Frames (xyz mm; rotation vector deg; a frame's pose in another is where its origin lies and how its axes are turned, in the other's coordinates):
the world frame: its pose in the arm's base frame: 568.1 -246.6 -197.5 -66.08 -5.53 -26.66
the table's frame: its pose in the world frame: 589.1 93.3 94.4 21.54 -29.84 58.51
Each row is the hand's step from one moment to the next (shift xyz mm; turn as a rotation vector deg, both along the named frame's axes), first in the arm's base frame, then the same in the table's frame.
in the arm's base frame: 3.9 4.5 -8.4 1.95 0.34 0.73
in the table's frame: 7.7 5.3 -4.3 1.50 -1.47 0.17
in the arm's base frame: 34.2 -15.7 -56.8 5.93 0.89 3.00
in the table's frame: 29.7 9.7 -60.6 4.30 -5.05 0.99
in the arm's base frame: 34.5 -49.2 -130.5 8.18 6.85 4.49
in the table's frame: 26.9 42.1 -134.7 9.29 -4.54 5.19
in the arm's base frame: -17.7 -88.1 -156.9 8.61 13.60 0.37
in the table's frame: -30.0 71.9 -163.2 14.73 1.08 6.40
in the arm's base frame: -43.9 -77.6 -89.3 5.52 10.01 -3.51
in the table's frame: -59.4 47.9 -100.5 11.13 3.76 2.24
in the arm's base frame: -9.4 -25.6 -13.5 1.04 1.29 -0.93
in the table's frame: -19.6 2.3 -23.2 1.80 0.60 -0.15
